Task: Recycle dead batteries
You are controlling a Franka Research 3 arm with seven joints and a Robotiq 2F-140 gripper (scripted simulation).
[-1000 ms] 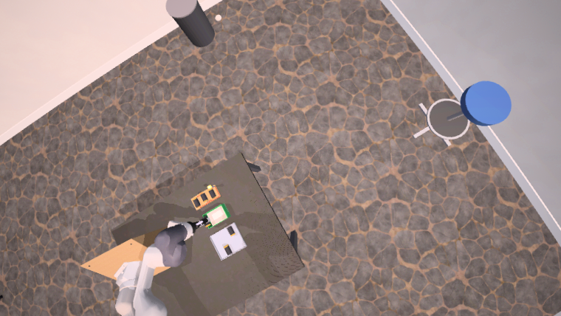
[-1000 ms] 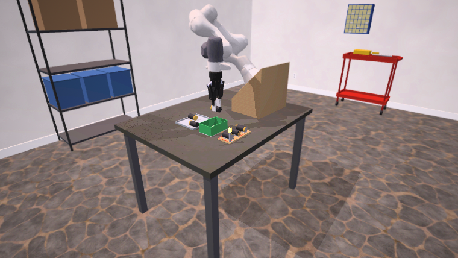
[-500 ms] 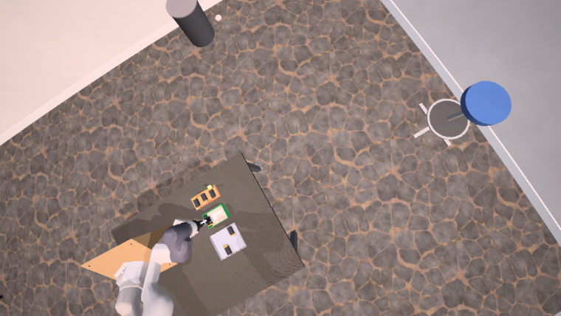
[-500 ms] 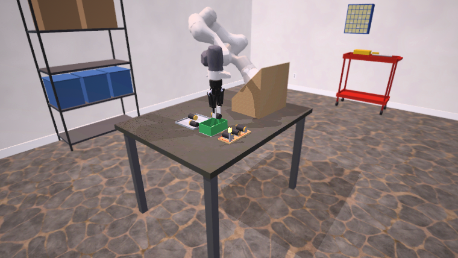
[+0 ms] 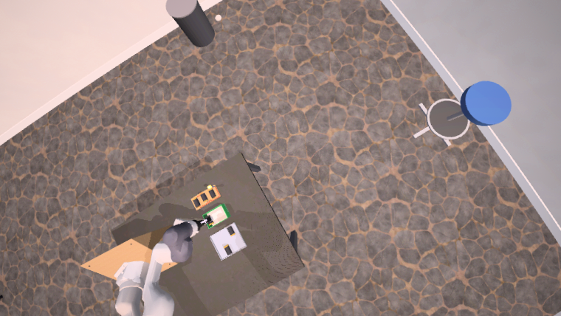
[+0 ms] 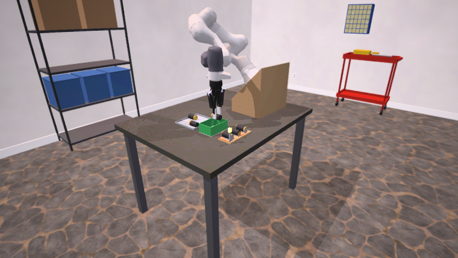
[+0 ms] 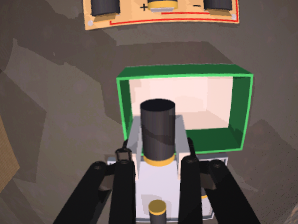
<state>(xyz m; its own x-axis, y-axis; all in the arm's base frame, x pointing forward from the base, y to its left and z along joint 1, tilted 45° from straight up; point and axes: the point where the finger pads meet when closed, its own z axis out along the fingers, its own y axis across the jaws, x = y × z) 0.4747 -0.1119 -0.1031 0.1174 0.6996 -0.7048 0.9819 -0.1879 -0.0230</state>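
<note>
My gripper is now 3 cm short of the green recycling box and 9 cm above it. From my hand the other things lie so: white tray 1 cm behind, 19 cm to the right, 10 cm below; then bulb 12 cm ahead, 18 cm to the left, 3 cm below.
</note>
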